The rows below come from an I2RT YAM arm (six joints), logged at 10 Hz.
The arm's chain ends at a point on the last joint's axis. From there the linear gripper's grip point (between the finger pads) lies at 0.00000 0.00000 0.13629 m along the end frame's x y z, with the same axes.
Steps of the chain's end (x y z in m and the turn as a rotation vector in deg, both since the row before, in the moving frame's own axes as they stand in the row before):
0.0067, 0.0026, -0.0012, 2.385, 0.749, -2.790
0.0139, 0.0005, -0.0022, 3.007, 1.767, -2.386
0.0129, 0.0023, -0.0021, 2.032, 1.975, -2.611
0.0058, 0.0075, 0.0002, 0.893, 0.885, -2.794
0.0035, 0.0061, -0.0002, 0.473, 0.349, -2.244
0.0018, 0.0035, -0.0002, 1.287, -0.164, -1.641
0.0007, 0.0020, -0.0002, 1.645, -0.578, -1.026
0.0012, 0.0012, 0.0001, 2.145, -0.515, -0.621
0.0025, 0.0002, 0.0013, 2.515, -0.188, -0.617
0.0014, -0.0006, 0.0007, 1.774, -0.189, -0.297
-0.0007, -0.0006, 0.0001, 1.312, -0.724, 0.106
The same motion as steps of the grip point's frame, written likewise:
0.0083, -0.0031, -0.0013, 2.385, 0.749, -2.790
0.0180, -0.0067, -0.0025, 3.007, 1.767, -2.386
0.0175, -0.0026, -0.0023, 2.032, 1.975, -2.611
0.0079, 0.0053, 0.0002, 0.893, 0.885, -2.794
0.0043, 0.0050, -0.0002, 0.473, 0.349, -2.244
0.0014, 0.0004, -0.0002, 1.287, -0.164, -1.641
-0.0007, -0.0019, -0.0003, 1.645, -0.578, -1.026
-0.0001, -0.0039, 0.0000, 2.145, -0.515, -0.621
0.0020, -0.0058, 0.0012, 2.515, -0.188, -0.617
0.0009, -0.0048, 0.0006, 1.774, -0.189, -0.297
-0.0024, -0.0037, 0.0001, 1.312, -0.724, 0.106

